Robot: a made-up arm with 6 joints. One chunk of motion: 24 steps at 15 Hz.
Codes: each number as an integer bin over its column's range. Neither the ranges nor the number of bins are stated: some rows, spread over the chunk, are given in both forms.
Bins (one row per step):
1: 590 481 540 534 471 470
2: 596 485 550 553 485 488
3: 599 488 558 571 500 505
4: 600 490 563 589 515 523
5: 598 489 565 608 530 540
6: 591 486 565 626 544 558
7: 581 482 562 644 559 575
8: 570 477 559 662 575 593
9: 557 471 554 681 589 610
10: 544 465 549 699 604 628
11: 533 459 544 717 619 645
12: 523 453 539 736 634 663
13: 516 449 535 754 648 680
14: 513 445 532 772 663 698
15: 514 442 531 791 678 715
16: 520 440 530 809 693 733
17: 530 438 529 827 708 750
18: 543 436 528 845 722 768
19: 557 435 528 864 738 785
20: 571 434 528 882 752 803
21: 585 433 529 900 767 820
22: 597 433 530 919 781 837
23: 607 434 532 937 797 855
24: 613 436 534 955 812 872
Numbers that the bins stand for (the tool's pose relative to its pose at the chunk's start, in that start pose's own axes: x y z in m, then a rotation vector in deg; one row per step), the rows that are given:
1: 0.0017 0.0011 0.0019 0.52 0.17 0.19
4: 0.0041 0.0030 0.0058 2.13 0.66 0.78
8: -0.0031 0.0003 0.0051 4.26 1.33 1.56
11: -0.0120 -0.0035 0.0026 5.86 1.82 2.14
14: -0.0168 -0.0065 0.0005 7.47 2.32 2.73
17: -0.0127 -0.0079 0.0000 9.07 2.82 3.31
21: 0.0005 -0.0090 0.0000 11.20 3.48 4.09
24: 0.0073 -0.0083 0.0009 12.81 3.98 4.67
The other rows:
2: 0.0032 0.0020 0.0036 1.08 0.33 0.39
3: 0.0039 0.0026 0.0050 1.60 0.50 0.58
5: 0.0037 0.0028 0.0061 2.68 0.83 0.97
6: 0.0020 0.0022 0.0061 3.21 0.99 1.17
7: -0.0004 0.0013 0.0056 3.73 1.15 1.36
9: -0.0062 -0.0010 0.0043 4.81 1.49 1.75
10: -0.0093 -0.0023 0.0034 5.34 1.66 1.95
12: -0.0144 -0.0048 0.0017 6.42 1.99 2.34
13: -0.0160 -0.0056 0.0010 6.94 2.15 2.53
15: -0.0165 -0.0071 0.0004 8.02 2.48 2.92
16: -0.0151 -0.0075 0.0002 8.55 2.65 3.12
18: -0.0095 -0.0083 -0.0002 9.60 2.98 3.51
19: -0.0062 -0.0086 -0.0002 10.15 3.15 3.70
20: -0.0028 -0.0088 -0.0002 10.68 3.31 3.90
22: 0.0034 -0.0090 0.0002 11.76 3.63 4.28
23: 0.0058 -0.0088 0.0005 12.28 3.81 4.48

